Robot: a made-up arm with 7 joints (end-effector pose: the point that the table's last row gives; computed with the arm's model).
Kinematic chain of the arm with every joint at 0, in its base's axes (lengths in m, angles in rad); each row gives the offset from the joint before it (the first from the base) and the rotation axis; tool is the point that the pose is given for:
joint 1: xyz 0 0 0.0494 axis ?
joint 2: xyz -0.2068 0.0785 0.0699 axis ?
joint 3: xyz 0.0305 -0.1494 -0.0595 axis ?
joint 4: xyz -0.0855 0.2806 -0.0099 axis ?
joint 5: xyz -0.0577 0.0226 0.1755 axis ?
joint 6: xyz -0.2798 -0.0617 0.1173 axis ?
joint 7: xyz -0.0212 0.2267 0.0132 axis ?
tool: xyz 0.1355 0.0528 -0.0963
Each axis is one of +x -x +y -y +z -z.
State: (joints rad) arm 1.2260 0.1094 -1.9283 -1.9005 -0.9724 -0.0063 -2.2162
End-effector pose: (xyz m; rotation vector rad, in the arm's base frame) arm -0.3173 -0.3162 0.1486 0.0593 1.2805 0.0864
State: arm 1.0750 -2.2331 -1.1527 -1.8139 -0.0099 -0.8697 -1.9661
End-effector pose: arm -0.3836 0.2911 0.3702 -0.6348 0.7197 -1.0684
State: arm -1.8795 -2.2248 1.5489 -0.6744 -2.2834 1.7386 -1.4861
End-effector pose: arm 0.5239 -0.1160 -0.3266 2.5729 0.1170 1.3284
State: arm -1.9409 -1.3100 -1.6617 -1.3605 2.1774 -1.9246 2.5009
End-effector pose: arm -0.1132 -0.2250 0.4256 -1.0980 0.5896 -2.7032
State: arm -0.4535 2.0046 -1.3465 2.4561 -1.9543 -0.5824 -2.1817
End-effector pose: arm -0.6286 -0.2306 -0.1699 0.6965 1.0452 1.6561
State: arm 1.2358 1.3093 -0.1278 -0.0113 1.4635 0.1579 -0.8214
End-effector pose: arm 0.2388 0.1121 0.4428 1.1446 0.6723 -1.5224
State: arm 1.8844 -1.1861 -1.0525 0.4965 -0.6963 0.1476 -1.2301
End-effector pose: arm 0.4581 -0.0721 0.2897 0.6695 -0.9066 2.2037
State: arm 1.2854 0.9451 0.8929 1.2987 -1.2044 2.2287 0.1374
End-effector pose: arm -0.6101 0.8788 0.2208 -0.3019 0.5435 1.0046
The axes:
joint 1: -z
joint 2: +y
joint 3: +z
joint 4: -y
joint 5: +x
joint 6: +z
joint 7: +x

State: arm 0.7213 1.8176 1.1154 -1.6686 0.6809 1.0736 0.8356
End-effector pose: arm 0.4897 0.1232 0.1665 -1.4850 -1.5521 0.1840
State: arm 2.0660 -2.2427 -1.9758 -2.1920 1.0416 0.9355 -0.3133
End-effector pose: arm -0.3695 0.6709 0.1976 0.5997 -2.1961 0.4109
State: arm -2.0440 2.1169 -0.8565 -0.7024 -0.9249 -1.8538 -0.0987
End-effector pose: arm 0.0440 -0.0498 -0.2237 2.3414 1.9584 -0.2671
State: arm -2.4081 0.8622 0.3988 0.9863 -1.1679 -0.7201 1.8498
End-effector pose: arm 0.1494 -0.5628 0.4217 1.3909 0.8985 2.0758
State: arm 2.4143 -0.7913 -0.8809 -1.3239 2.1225 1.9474 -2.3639
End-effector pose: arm 0.4230 0.2086 0.4806 0.5954 -0.0527 1.9088
